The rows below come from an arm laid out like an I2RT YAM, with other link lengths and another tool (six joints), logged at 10 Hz.
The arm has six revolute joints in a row. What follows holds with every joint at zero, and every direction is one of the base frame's. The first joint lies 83.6 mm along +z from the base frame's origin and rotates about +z. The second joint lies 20.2 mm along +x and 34.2 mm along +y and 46 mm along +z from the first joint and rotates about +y. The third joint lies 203.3 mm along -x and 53 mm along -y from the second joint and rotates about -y. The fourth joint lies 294 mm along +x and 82.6 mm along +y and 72 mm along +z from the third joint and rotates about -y. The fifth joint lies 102.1 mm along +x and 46.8 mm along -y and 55.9 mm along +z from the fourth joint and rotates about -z. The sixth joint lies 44.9 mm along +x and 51 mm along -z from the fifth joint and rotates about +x. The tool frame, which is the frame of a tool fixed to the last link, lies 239 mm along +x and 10 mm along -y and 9 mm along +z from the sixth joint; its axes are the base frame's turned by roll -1.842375, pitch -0.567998 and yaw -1.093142 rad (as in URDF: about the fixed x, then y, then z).
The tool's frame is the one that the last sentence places.
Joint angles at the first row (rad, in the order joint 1, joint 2, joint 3, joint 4, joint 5, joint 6):
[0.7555, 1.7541, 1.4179, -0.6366, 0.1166, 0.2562]
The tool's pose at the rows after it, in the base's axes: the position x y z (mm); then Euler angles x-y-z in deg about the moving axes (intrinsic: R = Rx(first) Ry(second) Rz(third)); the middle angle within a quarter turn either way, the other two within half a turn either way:
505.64 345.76 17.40 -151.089 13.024 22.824
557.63 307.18 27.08 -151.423 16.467 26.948
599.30 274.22 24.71 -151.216 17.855 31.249
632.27 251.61 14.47 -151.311 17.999 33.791
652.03 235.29 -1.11 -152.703 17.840 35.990
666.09 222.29 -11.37 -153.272 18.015 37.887
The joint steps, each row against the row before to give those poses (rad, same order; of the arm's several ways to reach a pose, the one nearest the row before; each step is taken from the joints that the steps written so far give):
[-0.1059, 0.0558, 0.1094, 0.0005, 0.0099, -0.0265]
[-0.1011, 0.0851, 0.1142, -0.0050, -0.0065, -0.0092]
[-0.0895, 0.1164, 0.1410, -0.0245, -0.0319, 0.0065]
[-0.0640, 0.1369, 0.1591, -0.0330, -0.0305, -0.0088]
[-0.0315, 0.1202, 0.1348, -0.0371, 0.0031, -0.0031]
[-0.0246, 0.0845, 0.0978, -0.0246, -0.0005, 0.0065]

